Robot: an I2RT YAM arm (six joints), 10 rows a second.
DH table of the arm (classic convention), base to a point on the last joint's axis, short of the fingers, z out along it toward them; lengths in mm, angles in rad. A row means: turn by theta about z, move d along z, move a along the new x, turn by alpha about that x. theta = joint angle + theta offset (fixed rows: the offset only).
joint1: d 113.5  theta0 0  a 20  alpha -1.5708
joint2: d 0  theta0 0  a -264  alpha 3.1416
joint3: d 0  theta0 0.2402  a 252.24  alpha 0
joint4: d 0  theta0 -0.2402  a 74  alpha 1.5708
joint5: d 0  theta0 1.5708  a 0  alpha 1.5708
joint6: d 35.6  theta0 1.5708  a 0  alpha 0
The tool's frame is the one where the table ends.
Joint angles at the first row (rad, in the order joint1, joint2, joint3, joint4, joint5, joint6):
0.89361, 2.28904, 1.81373, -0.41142, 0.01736, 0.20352
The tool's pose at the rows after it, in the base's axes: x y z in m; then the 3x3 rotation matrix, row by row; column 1 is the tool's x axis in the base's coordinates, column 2 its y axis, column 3 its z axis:
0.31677 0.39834 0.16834; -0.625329 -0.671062 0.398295; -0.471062 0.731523 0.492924; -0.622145 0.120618 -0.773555
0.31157 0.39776 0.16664; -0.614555 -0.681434 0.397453; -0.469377 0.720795 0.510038; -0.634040 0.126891 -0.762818
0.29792 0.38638 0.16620; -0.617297 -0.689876 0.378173; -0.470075 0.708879 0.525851; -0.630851 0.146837 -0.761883
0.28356 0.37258 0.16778; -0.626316 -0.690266 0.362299; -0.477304 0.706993 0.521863; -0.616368 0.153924 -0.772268
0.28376 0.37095 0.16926; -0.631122 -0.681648 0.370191; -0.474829 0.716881 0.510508; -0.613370 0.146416 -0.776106
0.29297 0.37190 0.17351; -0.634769 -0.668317 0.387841; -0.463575 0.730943 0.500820; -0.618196 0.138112 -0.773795
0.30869 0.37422 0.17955; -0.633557 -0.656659 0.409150; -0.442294 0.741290 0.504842; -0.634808 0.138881 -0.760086
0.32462 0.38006 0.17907; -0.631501 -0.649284 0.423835; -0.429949 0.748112 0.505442; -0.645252 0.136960 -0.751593
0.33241 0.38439 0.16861; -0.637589 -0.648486 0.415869; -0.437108 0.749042 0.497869; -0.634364 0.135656 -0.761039
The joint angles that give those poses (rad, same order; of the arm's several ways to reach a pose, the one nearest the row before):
0.89934, 2.29133, 1.81601, -0.40913, 0.00516, 0.19780
0.90620, 2.27340, 1.77368, -0.36795, -0.00171, 0.19551
0.91231, 2.20551, 1.65773, -0.31874, -0.02269, 0.20200
0.91803, 2.13379, 1.55279, -0.30192, -0.02917, 0.20925
0.91650, 2.12882, 1.55281, -0.31263, -0.01697, 0.21344
0.90315, 2.14637, 1.59743, -0.33589, -0.00553, 0.21306
0.88063, 2.17879, 1.66838, -0.35305, -0.00591, 0.20847
0.86347, 2.23409, 1.75341, -0.36981, -0.00630, 0.20199
0.85698, 2.28256, 1.79655, -0.37899, -0.01164, 0.19703

